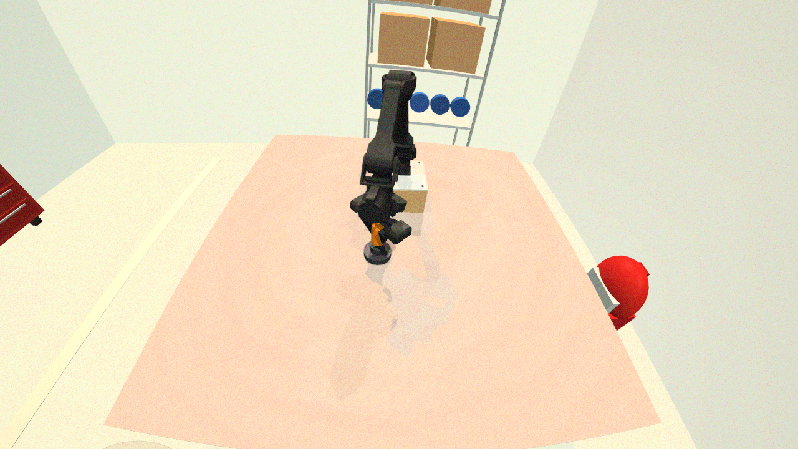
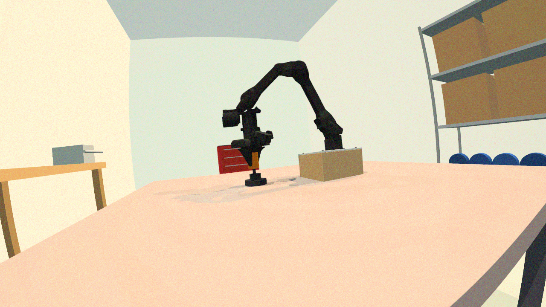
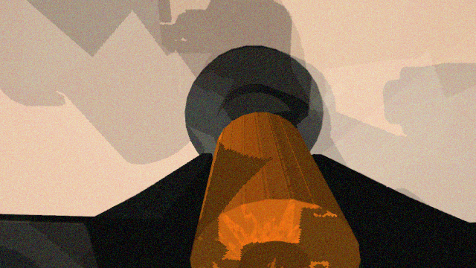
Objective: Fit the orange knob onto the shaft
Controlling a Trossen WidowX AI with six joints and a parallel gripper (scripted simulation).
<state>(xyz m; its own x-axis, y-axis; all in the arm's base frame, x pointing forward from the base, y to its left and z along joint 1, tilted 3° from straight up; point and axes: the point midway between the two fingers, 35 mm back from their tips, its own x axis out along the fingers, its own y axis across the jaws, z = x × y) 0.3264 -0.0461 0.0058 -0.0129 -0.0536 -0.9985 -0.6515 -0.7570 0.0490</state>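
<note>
The orange knob lies 2 cm above my gripper tip. Also, from my gripper tip: dark round pedestal 4 cm below.
</note>
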